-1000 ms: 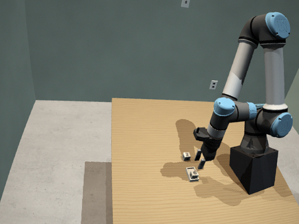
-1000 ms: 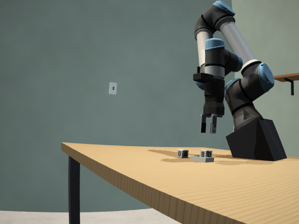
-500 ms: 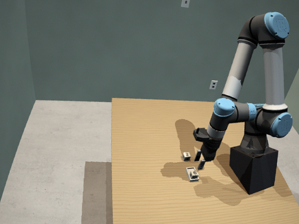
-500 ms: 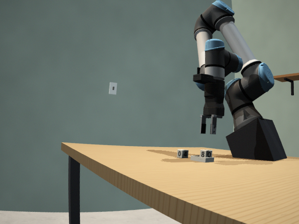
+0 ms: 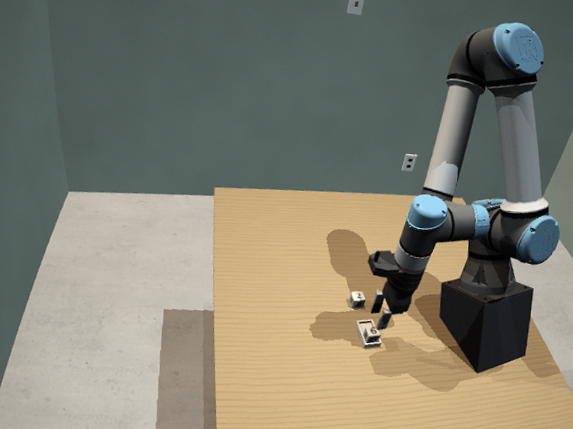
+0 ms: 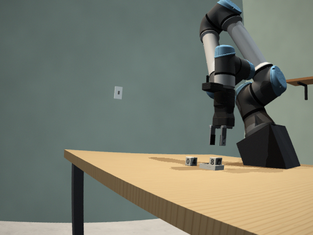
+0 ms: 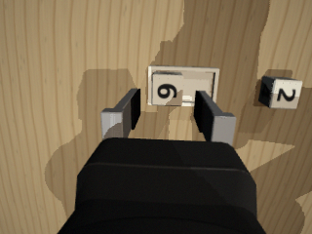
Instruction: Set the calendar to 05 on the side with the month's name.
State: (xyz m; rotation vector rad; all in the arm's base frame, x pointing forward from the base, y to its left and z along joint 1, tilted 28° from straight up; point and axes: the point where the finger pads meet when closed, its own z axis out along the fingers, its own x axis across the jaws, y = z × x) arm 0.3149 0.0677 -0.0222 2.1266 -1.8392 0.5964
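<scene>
The small calendar tray lies 9 cm below my hand and 2 cm to the right of it.
</scene>
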